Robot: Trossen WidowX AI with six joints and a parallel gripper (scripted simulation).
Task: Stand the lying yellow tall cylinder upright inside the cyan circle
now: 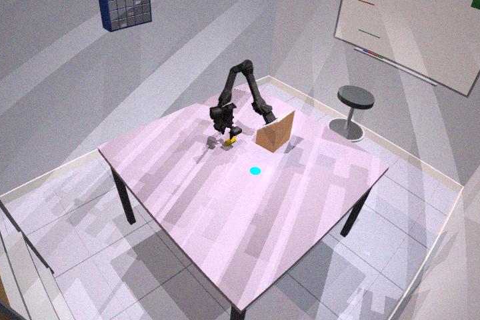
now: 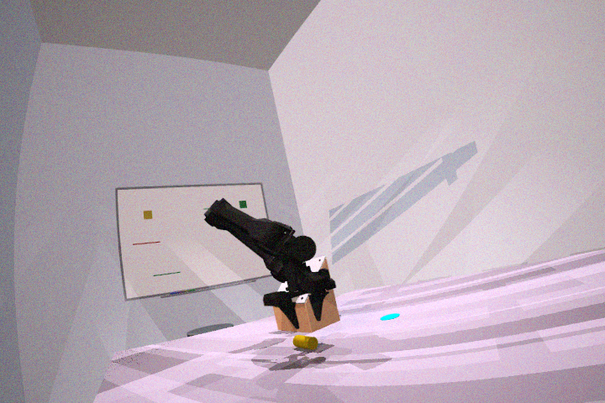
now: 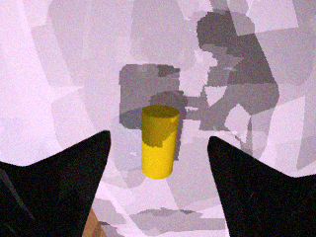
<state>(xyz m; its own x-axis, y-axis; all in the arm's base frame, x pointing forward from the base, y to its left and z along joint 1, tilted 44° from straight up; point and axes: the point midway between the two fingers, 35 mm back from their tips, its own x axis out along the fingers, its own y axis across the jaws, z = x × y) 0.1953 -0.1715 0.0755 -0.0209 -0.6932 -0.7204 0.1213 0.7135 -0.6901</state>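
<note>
Now: the yellow tall cylinder 3 cm behind my gripper tip and 5 cm below it. Also, from my gripper tip: cyan circle (6 cm ahead, 26 cm to the left, 6 cm below).
</note>
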